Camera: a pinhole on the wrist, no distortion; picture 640 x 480 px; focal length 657.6 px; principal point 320.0 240.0 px. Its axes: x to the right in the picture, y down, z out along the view. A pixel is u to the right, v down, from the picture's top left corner.
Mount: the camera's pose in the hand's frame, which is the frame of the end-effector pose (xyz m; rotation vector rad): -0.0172 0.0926 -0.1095 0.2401 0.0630 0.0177
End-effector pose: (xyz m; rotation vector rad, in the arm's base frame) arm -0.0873 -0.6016 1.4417 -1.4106 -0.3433 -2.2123
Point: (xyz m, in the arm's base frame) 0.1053 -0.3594 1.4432
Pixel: 89 72
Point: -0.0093 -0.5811 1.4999
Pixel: 389 176
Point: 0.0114 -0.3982 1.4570
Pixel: outside the picture
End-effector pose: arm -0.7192 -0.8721 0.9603 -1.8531 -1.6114 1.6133
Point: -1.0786 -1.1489 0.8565
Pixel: 192 265
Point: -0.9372 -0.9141 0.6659
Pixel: 591 412
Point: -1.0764 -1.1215 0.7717
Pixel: 274 325
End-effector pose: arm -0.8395 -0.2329 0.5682 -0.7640 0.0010 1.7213
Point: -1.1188 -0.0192 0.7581
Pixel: 472 413
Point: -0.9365 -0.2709 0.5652
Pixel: 253 426
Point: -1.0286 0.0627 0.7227
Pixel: 591 277
